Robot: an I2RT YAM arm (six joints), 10 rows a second.
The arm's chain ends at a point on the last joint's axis. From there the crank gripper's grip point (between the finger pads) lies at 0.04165 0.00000 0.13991 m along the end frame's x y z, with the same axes.
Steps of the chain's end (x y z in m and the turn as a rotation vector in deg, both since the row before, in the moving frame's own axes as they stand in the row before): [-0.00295 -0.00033 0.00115 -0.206 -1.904 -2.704]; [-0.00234 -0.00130 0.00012 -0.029 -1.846 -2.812]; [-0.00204 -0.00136 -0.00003 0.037 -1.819 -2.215]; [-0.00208 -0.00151 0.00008 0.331 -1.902 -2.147]
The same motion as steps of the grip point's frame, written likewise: [-0.00765 -0.00168 0.00246 -0.206 -1.904 -2.704]; [-0.00692 -0.00316 0.00139 -0.029 -1.846 -2.812]; [-0.00653 -0.00297 0.00122 0.037 -1.819 -2.215]; [-0.00679 -0.00379 0.00138 0.331 -1.902 -2.147]
